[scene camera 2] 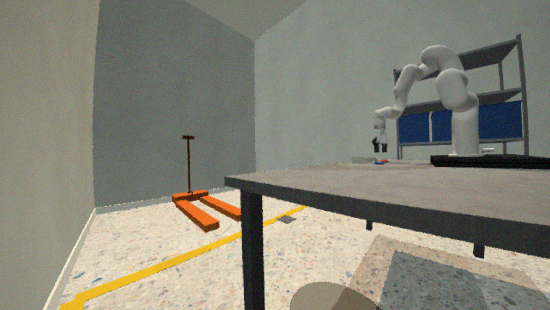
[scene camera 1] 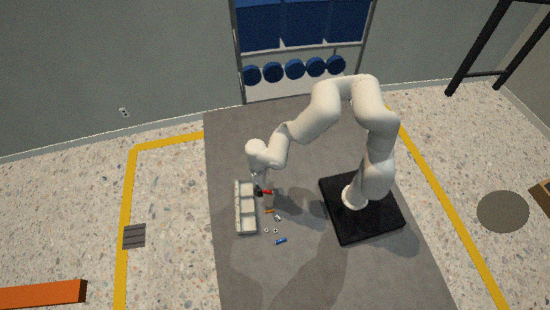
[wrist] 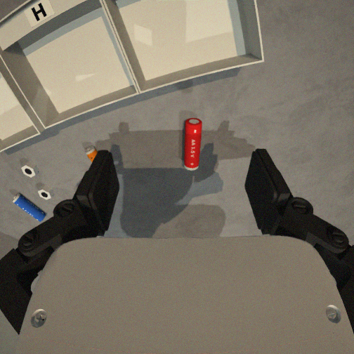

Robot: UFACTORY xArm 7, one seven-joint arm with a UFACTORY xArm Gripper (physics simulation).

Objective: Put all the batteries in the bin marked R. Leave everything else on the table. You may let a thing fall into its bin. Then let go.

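Places are measured from the arm's base along level axes (x right, y back, z down), in centimetres.
Where they show: gripper, fingertip midpoint: (scene camera 2: 380, 152) (scene camera 1: 261, 186); arm's base, origin of the base link: (scene camera 2: 465, 156) (scene camera 1: 354, 197).
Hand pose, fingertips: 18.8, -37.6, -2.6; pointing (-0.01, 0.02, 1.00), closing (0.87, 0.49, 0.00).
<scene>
Each offset is from my fingertips to the centre of the thing, as dx, dy, dz.
A red battery @(-0.3, +2.6, +6.1) (scene camera 1: 266, 191) (wrist: 193, 145) lies between and below the spread fingers of my gripper (scene camera 2: 380, 149) (wrist: 181, 167), which is open and empty above the table. An orange battery @(-9.5, +0.0, +6.3) (scene camera 1: 269, 211) (wrist: 91, 153) is partly hidden by the left finger in the wrist view. A blue battery @(-24.0, -0.2, +6.1) (scene camera 1: 281, 240) (wrist: 29, 207) lies farther along. The pale bin tray @(-3.8, -9.5, +4.9) (scene camera 1: 237, 210) (wrist: 17, 30) has three compartments beside the batteries. The middle one bears the label H in the wrist view; the label R is not readable in any view.
Two white nuts @(-17.6, -4.1, +6.4) (scene camera 1: 266, 230) (wrist: 28, 171) lie between the orange and blue batteries. A small pale piece @(-13.8, +2.3, +6.3) (scene camera 1: 277, 218) lies near the orange battery. The arm stands on a black base plate (scene camera 1: 332, 200). A shelf unit (scene camera 1: 300, 50) stands behind the table.
</scene>
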